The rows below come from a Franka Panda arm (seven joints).
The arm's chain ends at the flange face. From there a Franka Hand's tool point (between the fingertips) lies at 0.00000 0.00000 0.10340 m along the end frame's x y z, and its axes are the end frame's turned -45 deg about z.
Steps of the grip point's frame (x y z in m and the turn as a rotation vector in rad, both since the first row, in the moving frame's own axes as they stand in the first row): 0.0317, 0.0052, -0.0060, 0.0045, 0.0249, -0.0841; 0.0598, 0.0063, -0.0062, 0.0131, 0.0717, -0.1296; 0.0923, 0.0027, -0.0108, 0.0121, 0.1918, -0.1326; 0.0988, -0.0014, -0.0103, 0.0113, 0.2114, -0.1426; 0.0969, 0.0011, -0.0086, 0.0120, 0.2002, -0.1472
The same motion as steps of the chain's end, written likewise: 0.0247, -0.0165, -0.0060, 0.0208, 0.0144, -0.0841; 0.0429, -0.0314, -0.0059, 0.0600, 0.0414, -0.1296; 0.0551, -0.0477, -0.0089, 0.1442, 0.1271, -0.1326; 0.0556, -0.0537, -0.0080, 0.1575, 0.1415, -0.1426; 0.0568, -0.0514, -0.0065, 0.1500, 0.1331, -0.1472
